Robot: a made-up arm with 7 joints. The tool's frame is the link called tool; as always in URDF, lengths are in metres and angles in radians. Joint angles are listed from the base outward. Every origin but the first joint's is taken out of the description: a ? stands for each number. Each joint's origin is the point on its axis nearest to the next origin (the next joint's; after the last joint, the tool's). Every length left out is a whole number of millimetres.
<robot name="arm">
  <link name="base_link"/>
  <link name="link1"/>
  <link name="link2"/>
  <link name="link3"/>
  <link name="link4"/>
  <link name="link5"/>
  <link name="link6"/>
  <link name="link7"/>
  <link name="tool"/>
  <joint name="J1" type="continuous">
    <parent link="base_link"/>
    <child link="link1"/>
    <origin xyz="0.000 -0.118 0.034" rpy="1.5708 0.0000 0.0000"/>
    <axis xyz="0 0 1"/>
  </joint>
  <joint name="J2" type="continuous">
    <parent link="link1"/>
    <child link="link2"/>
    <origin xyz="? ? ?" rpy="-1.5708 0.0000 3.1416"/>
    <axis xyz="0 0 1"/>
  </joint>
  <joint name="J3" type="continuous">
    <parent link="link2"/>
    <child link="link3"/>
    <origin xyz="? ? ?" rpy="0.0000 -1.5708 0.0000"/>
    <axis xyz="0 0 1"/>
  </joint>
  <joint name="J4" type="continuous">
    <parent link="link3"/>
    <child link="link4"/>
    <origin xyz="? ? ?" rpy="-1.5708 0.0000 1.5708"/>
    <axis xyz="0 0 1"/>
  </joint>
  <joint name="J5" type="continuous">
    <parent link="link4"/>
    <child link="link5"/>
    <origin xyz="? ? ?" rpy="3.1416 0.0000 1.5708"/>
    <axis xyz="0 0 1"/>
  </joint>
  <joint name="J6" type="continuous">
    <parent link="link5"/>
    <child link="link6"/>
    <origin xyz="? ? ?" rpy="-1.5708 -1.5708 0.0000"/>
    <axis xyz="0 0 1"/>
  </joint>
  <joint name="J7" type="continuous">
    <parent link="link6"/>
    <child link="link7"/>
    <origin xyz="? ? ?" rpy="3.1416 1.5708 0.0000"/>
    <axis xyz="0 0 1"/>
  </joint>
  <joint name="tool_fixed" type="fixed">
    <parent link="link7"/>
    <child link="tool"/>
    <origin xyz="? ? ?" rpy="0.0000 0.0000 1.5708"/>
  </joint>
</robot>
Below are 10 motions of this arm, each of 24 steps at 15 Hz.
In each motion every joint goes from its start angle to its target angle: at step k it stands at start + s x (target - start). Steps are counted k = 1, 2, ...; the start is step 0. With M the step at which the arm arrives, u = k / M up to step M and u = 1 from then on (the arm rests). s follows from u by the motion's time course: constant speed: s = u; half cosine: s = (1 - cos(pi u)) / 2; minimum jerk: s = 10 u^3 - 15 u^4 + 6 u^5.
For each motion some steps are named. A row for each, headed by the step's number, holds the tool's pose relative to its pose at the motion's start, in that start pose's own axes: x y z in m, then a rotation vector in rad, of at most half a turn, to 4 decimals.
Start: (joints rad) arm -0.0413 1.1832 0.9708 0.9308 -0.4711 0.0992 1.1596
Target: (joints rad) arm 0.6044 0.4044 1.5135 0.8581 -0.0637 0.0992 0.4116
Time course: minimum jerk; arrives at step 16
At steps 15, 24:
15: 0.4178 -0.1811 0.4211 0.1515 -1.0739 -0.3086
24: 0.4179 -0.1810 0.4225 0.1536 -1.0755 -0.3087

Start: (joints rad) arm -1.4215 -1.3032 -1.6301 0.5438 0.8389 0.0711 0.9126
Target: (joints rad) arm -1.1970 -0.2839 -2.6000 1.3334 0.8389 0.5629 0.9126
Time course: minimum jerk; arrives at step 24
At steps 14, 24:
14: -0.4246 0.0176 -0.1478 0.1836 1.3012 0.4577
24: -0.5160 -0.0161 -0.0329 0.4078 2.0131 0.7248

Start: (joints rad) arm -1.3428 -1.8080 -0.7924 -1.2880 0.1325 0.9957 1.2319
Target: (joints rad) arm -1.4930 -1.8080 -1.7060 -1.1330 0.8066 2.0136 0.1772
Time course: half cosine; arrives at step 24
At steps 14, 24:
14: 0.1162 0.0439 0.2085 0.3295 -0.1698 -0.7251
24: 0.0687 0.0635 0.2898 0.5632 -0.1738 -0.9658

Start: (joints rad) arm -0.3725 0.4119 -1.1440 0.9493 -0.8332 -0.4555 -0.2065
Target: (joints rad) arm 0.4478 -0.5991 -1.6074 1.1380 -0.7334 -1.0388 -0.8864
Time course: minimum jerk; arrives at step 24
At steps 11, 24:
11: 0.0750 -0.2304 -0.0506 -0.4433 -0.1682 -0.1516
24: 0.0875 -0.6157 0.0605 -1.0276 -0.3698 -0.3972

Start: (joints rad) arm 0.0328 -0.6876 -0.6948 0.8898 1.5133 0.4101 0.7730
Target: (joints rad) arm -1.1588 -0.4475 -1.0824 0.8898 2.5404 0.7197 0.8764
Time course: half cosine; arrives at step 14
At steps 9, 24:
9: -0.1234 0.1178 -0.1116 0.4009 0.6216 -0.3816
24: -0.2164 0.1563 -0.1453 0.4261 0.8323 -0.5067

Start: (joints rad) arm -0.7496 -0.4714 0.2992 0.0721 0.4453 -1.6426 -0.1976
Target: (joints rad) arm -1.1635 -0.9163 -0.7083 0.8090 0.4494 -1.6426 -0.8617
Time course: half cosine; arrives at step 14
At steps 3, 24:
3: -0.0676 0.0560 0.0873 0.1165 0.0469 0.0190
24: -0.4120 0.1208 1.0047 0.9393 0.8184 0.0942

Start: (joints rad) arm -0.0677 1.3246 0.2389 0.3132 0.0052 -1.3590 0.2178
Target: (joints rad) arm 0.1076 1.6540 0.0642 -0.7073 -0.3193 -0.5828 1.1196
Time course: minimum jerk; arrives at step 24
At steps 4, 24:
4: -0.0147 -0.0186 -0.0153 -0.0287 0.0311 0.0253
24: -0.2935 -0.4487 0.0142 -0.2684 1.0177 0.2265

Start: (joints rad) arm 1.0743 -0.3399 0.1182 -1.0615 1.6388 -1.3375 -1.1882
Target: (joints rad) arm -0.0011 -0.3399 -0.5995 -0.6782 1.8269 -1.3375 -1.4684
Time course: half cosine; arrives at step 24
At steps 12, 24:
12: 0.1004 0.0981 0.0727 0.5334 -0.0643 -0.0233
24: 0.1208 0.1171 0.2350 1.0507 0.0983 0.0872

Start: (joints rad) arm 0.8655 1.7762 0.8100 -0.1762 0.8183 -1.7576 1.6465
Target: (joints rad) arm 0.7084 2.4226 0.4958 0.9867 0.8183 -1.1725 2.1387
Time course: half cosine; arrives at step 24
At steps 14, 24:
14: 0.0497 -0.2363 -0.0602 -0.1467 -0.4154 0.3610
24: -0.0263 -0.3474 -0.0763 -0.2405 -0.5874 0.7610

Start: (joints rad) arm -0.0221 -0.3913 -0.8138 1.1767 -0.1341 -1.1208 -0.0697
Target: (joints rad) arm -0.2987 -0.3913 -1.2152 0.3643 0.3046 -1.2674 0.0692
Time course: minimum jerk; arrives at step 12
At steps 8, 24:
8: -0.0601 -0.4765 -0.2889 -0.7829 0.1333 -0.1349
24: -0.1043 -0.6156 -0.2783 -0.9998 0.1694 -0.1110

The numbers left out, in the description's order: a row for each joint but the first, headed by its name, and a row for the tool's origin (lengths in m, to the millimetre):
J2: 0.054 -0.267 0.000
J3: -0.378 0.104 0.000
J4: -0.055 0.010 0.000
J5: 0.034 0.117 0.000
J6: -0.338 0.212 0.000
J7: 0.315 0.100 0.000
tool: -0.300 0.014 0.000

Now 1 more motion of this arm.
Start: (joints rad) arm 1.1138 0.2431 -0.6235 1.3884 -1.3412 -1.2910 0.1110
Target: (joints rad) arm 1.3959 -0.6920 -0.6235 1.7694 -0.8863 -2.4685 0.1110
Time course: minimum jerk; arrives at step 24
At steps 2, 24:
2: -0.0002 0.0004 0.0006 0.0018 -0.0028 0.0025
24: 0.0470 0.0990 0.2420 0.5180 -0.4821 0.1043

